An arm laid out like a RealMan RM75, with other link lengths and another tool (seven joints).
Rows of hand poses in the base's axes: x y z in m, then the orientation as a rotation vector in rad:
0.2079 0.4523 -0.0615 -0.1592 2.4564 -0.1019
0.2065 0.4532 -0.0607 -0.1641 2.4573 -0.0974
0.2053 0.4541 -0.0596 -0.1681 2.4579 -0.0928
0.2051 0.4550 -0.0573 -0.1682 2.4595 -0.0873
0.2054 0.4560 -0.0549 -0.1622 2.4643 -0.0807
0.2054 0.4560 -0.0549 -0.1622 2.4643 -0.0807
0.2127 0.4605 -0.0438 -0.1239 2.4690 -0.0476
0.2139 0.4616 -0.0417 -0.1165 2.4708 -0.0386
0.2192 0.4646 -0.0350 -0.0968 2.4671 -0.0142
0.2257 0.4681 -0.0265 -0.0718 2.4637 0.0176
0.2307 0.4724 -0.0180 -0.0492 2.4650 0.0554
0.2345 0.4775 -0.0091 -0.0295 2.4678 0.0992
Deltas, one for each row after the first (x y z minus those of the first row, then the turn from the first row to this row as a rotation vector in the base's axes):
-0.0014 0.0009 0.0008 0.0020 0.0014 0.0046
-0.0026 0.0018 0.0019 0.0042 0.0024 0.0086
-0.0028 0.0027 0.0042 0.0082 0.0041 0.0099
-0.0025 0.0037 0.0066 0.0144 0.0085 0.0070
-0.0025 0.0037 0.0066 0.0144 0.0085 0.0070
0.0048 0.0082 0.0177 0.0479 0.0113 -0.0124
0.0060 0.0093 0.0198 0.0563 0.0129 -0.0156
0.0113 0.0123 0.0265 0.0790 0.0089 -0.0232
0.0178 0.0158 0.0350 0.1085 0.0057 -0.0329
0.0228 0.0201 0.0435 0.1414 0.0081 -0.0396
0.0266 0.0252 0.0524 0.1778 0.0131 -0.0429

